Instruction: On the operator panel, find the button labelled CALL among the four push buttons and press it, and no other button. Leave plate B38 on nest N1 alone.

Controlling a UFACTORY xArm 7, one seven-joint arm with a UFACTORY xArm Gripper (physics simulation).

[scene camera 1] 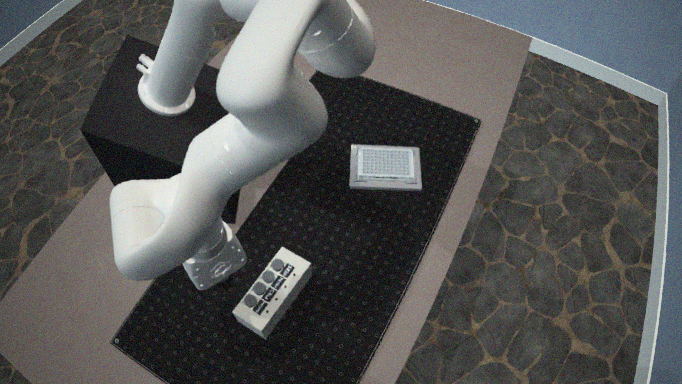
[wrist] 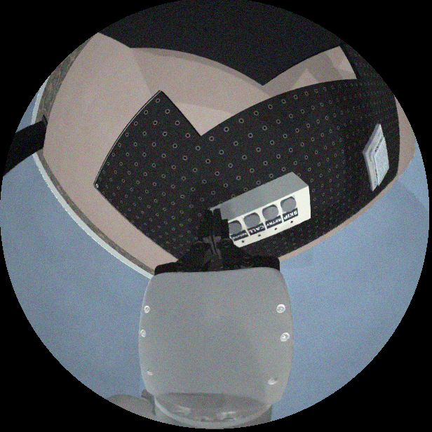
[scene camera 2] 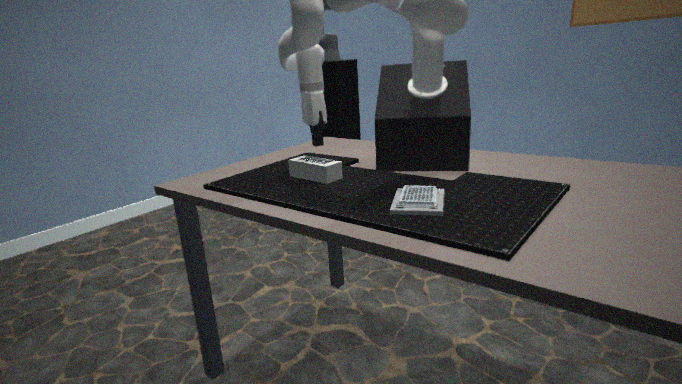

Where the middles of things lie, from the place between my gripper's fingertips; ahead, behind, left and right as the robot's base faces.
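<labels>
Measured from my hand, the operator panel [scene camera 1: 279, 295] is 4 cm to the left, 7 cm ahead and 5 cm below. Plate B38 [scene camera 1: 380, 164] sits 43 cm to the left of my hand and 14 cm ahead of it, 6 cm below it. Nest N1 [scene camera 1: 369, 184] is likewise 14 cm ahead of my hand and 43 cm to the left of it, and I find it 8 cm below my hand.
</labels>
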